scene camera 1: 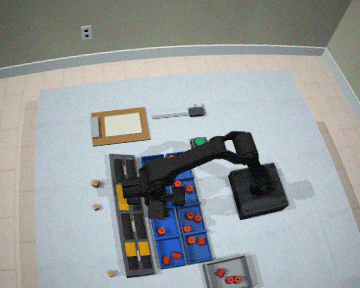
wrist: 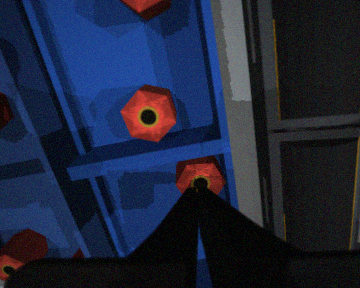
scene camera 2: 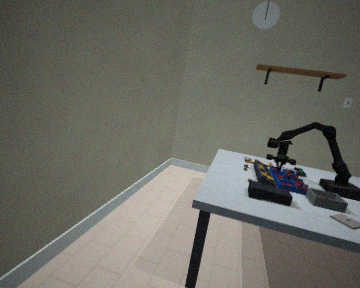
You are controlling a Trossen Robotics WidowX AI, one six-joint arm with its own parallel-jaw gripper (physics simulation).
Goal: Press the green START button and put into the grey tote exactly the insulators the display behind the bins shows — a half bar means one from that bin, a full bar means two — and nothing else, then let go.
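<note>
My gripper is shut and empty above the blue bins. In the wrist view its fingertips overlap a red insulator near a bin corner; whether they touch is unclear. Another insulator lies across the divider. The grey tote holds three red insulators. The display shows a tall yellow bar in its second section and two half bars in its fourth; the arm covers part. The green START button stands behind the arm.
A clipboard and a caliper-like tool lie at the back. Small wooden blocks lie left of the display. A long black box stands near the table edge, with a flat item beyond the tote.
</note>
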